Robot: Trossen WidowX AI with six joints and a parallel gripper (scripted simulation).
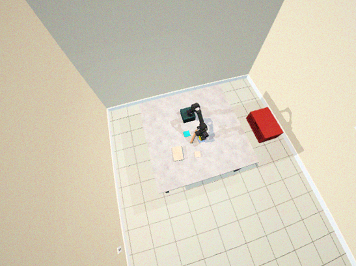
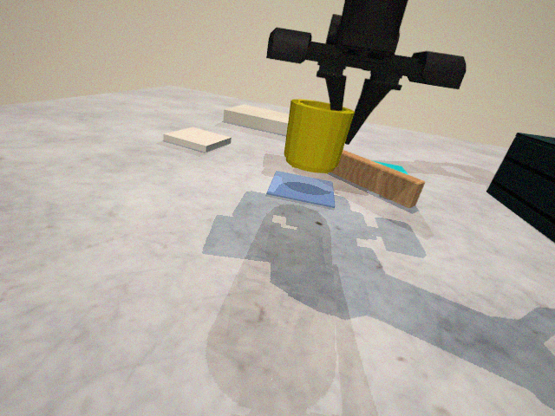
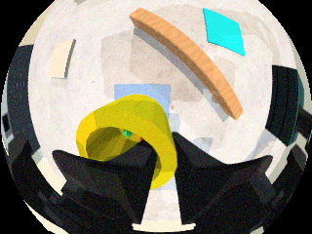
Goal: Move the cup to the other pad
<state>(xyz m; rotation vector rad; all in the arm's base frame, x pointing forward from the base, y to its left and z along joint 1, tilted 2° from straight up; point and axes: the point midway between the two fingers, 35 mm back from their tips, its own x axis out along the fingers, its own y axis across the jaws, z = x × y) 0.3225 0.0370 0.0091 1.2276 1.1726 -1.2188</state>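
The cyan pad is 10 cm behind my gripper tip, 15 cm to the right of it and 7 cm below it. Round my gripper tip: wooden bar 4 cm behind, 8 cm to the right, 6 cm below; then yellow cup 2 cm ahead.
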